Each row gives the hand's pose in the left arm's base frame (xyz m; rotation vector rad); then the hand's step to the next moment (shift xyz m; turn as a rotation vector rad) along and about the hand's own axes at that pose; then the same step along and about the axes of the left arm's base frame.
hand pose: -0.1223 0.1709 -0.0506 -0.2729 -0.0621 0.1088
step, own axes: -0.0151 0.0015 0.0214 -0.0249 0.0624 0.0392
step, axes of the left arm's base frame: -0.0168 0.0054 0.0195 -0.0338 0.0673 0.0195
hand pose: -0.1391 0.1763 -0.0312 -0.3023 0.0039 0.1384
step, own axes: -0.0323 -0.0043 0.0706 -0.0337 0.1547 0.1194
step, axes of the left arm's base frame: -0.0326 0.0125 0.0695 -0.0565 0.1771 0.0690
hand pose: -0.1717 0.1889 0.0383 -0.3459 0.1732 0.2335
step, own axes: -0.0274 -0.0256 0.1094 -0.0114 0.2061 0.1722
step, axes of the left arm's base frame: -0.0058 0.0100 0.1151 -0.0415 0.2472 0.0971
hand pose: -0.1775 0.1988 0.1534 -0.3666 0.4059 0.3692
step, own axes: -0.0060 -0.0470 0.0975 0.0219 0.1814 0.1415
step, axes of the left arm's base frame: 0.0448 -0.0022 0.0987 -0.0124 0.2221 0.0627
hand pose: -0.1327 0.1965 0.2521 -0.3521 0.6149 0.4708
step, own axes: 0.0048 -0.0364 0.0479 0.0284 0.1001 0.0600
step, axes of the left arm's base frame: 0.0446 -0.0075 0.0400 -0.0035 0.1196 0.0107
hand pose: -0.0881 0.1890 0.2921 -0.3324 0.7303 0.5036
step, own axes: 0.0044 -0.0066 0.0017 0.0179 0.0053 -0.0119
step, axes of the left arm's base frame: 0.0073 -0.0033 -0.0011 0.0020 0.0047 -0.0215
